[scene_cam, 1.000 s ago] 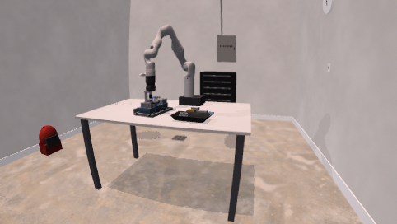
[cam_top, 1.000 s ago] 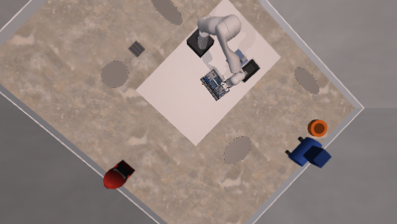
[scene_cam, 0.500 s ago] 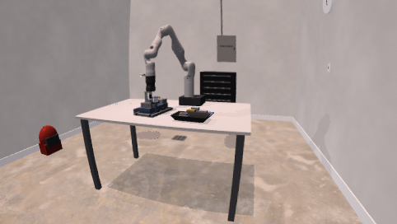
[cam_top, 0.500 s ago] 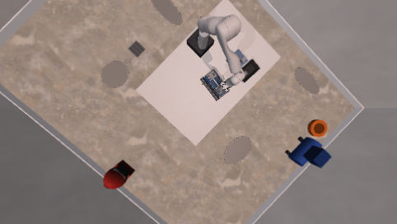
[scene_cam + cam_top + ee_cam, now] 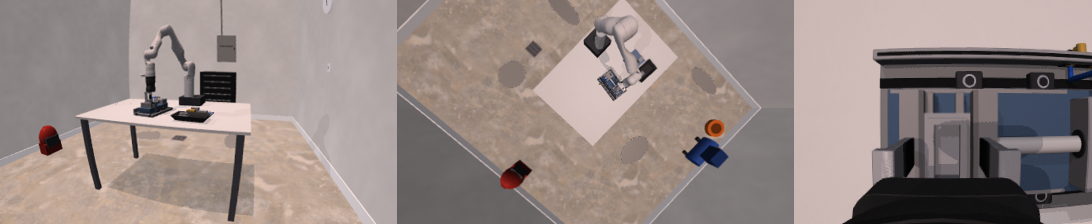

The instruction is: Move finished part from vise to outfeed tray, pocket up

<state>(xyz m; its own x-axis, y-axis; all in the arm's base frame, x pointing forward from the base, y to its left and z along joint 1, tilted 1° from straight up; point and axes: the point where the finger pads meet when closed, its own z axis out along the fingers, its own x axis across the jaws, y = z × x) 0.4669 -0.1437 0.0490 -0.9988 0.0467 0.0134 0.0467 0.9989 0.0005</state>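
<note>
Now: hand 90 mm past the screw rod and 50 mm above it. Also, from my hand: orange block: 80 mm behind, 320 mm to the left, 100 mm below; blue plate: 120 mm behind, 370 mm to the left, 130 mm below; vise: 70 mm behind, 90 mm below.
</note>
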